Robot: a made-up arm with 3 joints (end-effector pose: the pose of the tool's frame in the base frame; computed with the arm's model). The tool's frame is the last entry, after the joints. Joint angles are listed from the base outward.
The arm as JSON. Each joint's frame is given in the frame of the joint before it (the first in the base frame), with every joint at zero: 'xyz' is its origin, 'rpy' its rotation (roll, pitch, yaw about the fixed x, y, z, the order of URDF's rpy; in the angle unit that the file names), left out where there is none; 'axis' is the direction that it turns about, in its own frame. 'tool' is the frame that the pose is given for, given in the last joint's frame.
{
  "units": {
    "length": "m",
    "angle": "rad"
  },
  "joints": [
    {
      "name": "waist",
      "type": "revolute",
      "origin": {
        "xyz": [
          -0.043,
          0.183,
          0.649
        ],
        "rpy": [
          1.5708,
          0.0,
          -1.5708
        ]
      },
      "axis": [
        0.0,
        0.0,
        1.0
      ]
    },
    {
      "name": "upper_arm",
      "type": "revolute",
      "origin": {
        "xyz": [
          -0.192,
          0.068,
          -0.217
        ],
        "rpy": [
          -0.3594,
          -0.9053,
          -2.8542
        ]
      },
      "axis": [
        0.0,
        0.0,
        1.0
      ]
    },
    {
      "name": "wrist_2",
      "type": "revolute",
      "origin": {
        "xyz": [
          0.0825,
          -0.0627,
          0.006
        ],
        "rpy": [
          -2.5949,
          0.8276,
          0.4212
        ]
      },
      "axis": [
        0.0,
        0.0,
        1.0
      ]
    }
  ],
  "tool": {
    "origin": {
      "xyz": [
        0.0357,
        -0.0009,
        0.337
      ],
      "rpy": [
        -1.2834,
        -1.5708,
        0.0
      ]
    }
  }
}
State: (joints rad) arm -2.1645 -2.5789 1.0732
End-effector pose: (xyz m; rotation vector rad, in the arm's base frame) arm 0.2109 -0.0418 1.0343 -0.5887 -1.4040 -1.1919
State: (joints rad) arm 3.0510 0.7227 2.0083
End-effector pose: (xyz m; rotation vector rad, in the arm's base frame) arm 0.3527 -0.0621 0.3697 -1.4273 0.4595 0.4457
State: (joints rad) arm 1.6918 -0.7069 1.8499
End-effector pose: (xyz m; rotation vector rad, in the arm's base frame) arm 0.4338 0.1717 0.3939 0.5622 -0.0242 -0.5802
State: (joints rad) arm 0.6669 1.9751 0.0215
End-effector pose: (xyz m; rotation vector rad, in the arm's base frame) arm 0.2297 0.6390 0.5953 -1.6226 -1.7179 0.3232
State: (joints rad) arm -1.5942 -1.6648 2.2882
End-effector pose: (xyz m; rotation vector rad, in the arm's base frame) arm 0.3243 0.2763 0.9879 -1.0772 -1.3510 0.2580
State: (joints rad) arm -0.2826 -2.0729 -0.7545
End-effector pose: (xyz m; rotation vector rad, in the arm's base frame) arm 0.2248 0.6013 0.7181 0.8413 1.2633 1.0149
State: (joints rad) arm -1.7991 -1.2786 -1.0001
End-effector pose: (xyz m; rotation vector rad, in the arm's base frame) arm 0.3286 0.1820 1.0003 1.4570 0.0146 1.1263
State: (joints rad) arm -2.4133 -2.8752 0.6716
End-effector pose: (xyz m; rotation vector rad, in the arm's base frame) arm 0.1846 -0.1772 0.9379 -0.3498 -0.9793 -1.6274
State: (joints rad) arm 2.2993 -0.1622 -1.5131
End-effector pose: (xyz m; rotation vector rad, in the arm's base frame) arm 0.4278 0.0651 0.4423 2.5599 -0.1722 0.0412
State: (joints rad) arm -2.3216 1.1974 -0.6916
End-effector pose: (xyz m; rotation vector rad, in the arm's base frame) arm 0.3363 -0.1996 0.6963 0.8092 0.0925 -0.9807
